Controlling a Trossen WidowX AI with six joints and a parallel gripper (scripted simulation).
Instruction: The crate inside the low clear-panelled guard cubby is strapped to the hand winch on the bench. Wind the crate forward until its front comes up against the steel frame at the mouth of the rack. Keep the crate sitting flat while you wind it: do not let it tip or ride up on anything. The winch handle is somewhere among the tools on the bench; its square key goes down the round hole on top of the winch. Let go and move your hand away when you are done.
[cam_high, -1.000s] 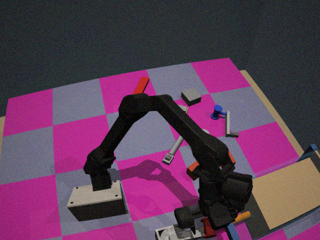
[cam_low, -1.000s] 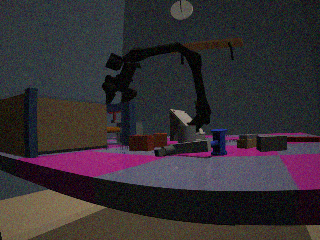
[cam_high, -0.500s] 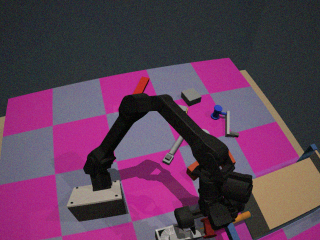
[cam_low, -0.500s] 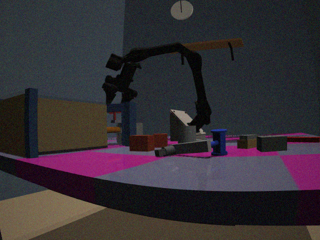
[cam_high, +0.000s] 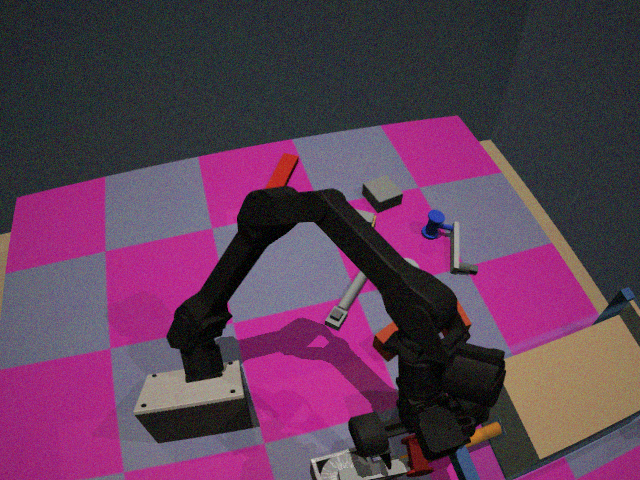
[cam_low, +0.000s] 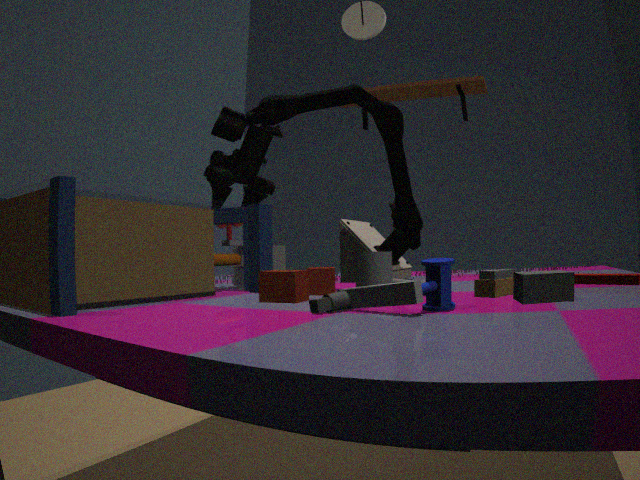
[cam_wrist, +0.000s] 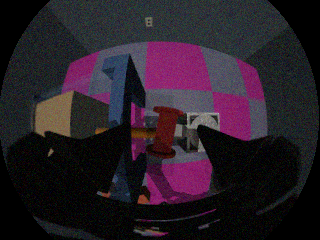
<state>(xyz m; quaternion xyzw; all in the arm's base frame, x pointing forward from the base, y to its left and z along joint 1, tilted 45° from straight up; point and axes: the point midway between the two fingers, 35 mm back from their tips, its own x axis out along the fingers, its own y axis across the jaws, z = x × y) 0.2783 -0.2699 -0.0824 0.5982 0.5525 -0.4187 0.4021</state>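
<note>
My gripper tip is now 10 mm to the right of the red knob and 20 mm above it. From my gripper tip the other things lie so: winch handle with red hub 40 mm behind, 10 mm to the left, 50 mm below; winch 110 mm behind, 10 mm to the left, 120 mm below; blue steel frame 60 mm ahead, 20 mm to the left, 50 mm below.
</note>
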